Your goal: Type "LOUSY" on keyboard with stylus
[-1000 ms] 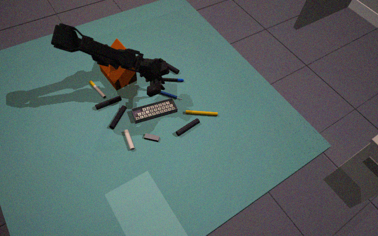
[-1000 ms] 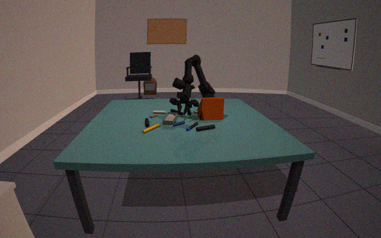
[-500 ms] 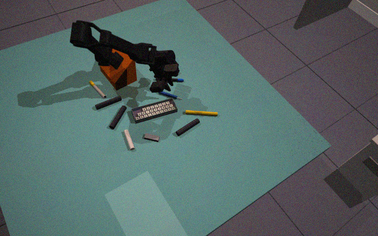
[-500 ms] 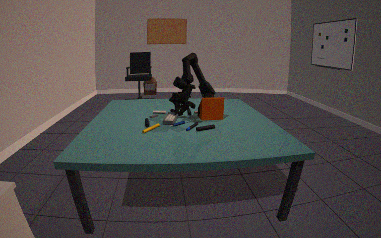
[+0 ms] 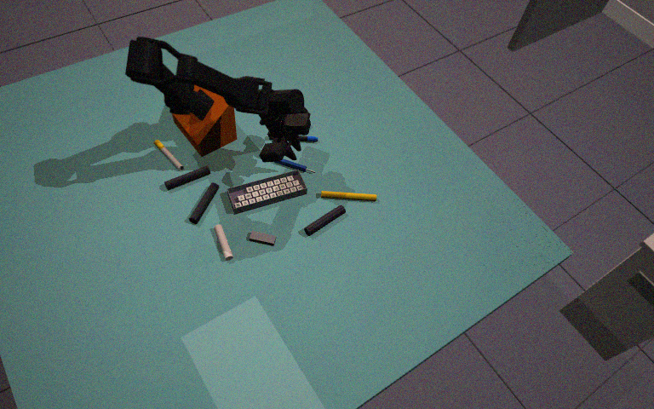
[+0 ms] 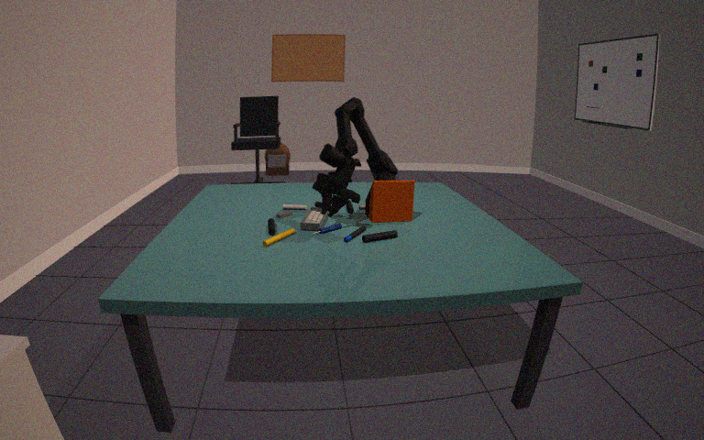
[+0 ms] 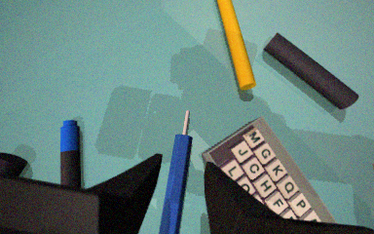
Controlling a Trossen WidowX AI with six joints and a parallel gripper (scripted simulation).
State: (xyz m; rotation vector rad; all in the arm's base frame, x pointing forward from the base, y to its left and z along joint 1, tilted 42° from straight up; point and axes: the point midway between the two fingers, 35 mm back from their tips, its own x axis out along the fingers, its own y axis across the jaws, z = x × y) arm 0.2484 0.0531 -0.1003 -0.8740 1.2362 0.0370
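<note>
Right now my gripper tip is 5 cm above the stylus, 1 cm to the right of it and 1 cm short of it. Also, from my gripper tip: grey block 22 cm to the right, 12 cm ahead, 5 cm below; then blue-tipped pen 8 cm to the left, 7 cm behind, 5 cm below; then yellow cylinder 17 cm ahead, 5 cm below, 4 cm to the left.
</note>
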